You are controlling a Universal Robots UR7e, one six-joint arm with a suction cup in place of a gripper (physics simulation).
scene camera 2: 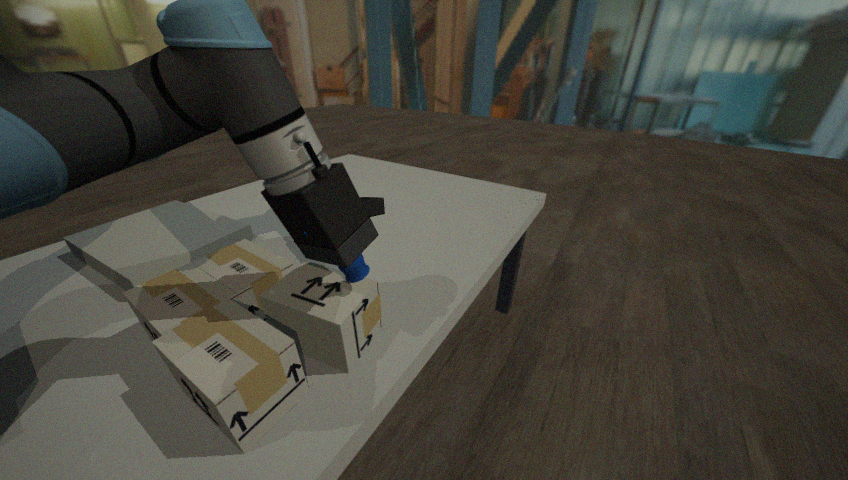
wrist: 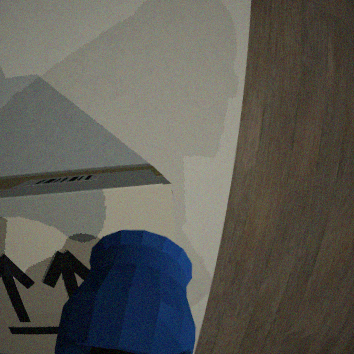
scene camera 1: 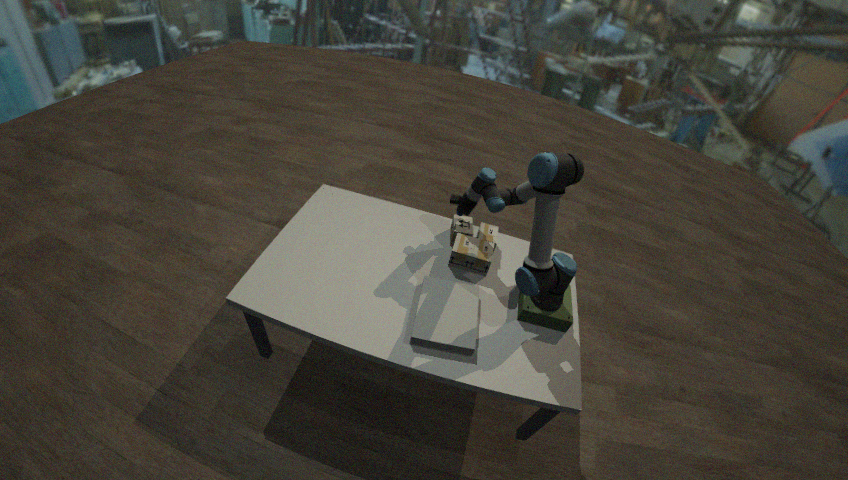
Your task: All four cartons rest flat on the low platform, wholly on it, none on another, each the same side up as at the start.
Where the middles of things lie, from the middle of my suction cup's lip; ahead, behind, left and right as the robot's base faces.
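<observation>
From here, the low grey platform (scene camera 2: pixel 129 251) is 550 mm to the left of my suction cup, 70 mm behind it and 100 mm below it.
</observation>
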